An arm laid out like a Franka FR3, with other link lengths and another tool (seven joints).
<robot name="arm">
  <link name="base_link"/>
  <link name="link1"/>
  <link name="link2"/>
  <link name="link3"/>
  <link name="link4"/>
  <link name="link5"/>
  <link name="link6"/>
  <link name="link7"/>
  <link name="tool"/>
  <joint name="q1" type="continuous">
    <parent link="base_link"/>
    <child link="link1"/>
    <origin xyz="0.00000 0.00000 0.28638" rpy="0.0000 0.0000 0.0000"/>
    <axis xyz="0 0 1"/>
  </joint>
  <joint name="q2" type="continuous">
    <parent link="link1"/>
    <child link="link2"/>
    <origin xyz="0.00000 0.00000 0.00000" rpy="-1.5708 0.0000 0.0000"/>
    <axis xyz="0 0 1"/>
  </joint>
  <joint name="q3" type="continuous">
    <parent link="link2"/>
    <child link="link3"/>
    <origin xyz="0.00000 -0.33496 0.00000" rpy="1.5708 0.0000 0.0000"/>
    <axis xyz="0 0 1"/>
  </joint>
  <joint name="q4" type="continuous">
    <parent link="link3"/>
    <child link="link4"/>
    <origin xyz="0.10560 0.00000 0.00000" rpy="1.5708 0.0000 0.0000"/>
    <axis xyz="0 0 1"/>
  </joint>
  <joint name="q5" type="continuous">
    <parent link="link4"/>
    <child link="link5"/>
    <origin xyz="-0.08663 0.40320 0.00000" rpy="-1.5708 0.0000 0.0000"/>
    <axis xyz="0 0 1"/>
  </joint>
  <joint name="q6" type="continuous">
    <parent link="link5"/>
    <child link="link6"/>
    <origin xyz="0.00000 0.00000 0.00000" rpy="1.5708 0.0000 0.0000"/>
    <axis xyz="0 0 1"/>
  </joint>
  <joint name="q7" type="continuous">
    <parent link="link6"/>
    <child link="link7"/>
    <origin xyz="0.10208 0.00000 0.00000" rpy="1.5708 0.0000 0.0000"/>
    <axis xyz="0 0 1"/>
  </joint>
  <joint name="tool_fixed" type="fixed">
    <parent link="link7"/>
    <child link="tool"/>
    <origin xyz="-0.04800 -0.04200 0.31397" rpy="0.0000 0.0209 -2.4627"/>
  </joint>
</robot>
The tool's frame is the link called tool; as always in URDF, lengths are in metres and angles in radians. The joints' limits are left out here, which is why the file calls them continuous.
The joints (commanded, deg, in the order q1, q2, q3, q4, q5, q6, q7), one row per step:
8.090 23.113 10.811 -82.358 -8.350 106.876 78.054
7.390 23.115 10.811 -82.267 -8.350 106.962 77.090
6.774 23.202 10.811 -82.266 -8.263 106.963 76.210
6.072 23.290 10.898 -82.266 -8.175 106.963 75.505
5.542 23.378 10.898 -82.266 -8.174 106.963 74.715
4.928 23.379 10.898 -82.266 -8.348 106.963 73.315
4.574 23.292 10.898 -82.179 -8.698 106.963 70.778
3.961 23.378 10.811 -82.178 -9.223 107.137 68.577
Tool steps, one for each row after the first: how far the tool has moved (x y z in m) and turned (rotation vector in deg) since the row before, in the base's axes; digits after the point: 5 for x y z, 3 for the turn. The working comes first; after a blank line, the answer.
Tool pose at each row, in the base's axes (x y z in m, rotation vector in deg; the steps are taken from these numbers as rounded here):
0.73501 0.26271 0.21967 131.862 117.417 1.771
0.73807 0.25415 0.22067 131.544 117.667 1.920
0.73959 0.24673 0.21951 131.389 118.026 1.777
0.74124 0.23922 0.21845 131.444 118.197 1.678
0.74245 0.23248 0.21723 131.215 118.533 1.496
0.74355 0.22394 0.21702 130.244 119.389 1.264
0.74311 0.21814 0.21861 127.584 121.687 1.059
0.74461 0.20719 0.21731 125.464 123.195 0.593

0.00306 -0.00856 0.00100 0.006 -0.115 0.260
0.00152 -0.00742 -0.00116 0.022 0.155 0.239
0.00165 -0.00751 -0.00106 0.070 0.152 0.058
0.00121 -0.00674 -0.00122 -0.046 0.127 0.258
0.00110 -0.00854 -0.00021 -0.228 0.027 0.828
-0.00044 -0.00580 0.00159 -0.422 -0.120 2.261
0.00150 -0.01095 -0.00130 -0.598 -0.079 1.650

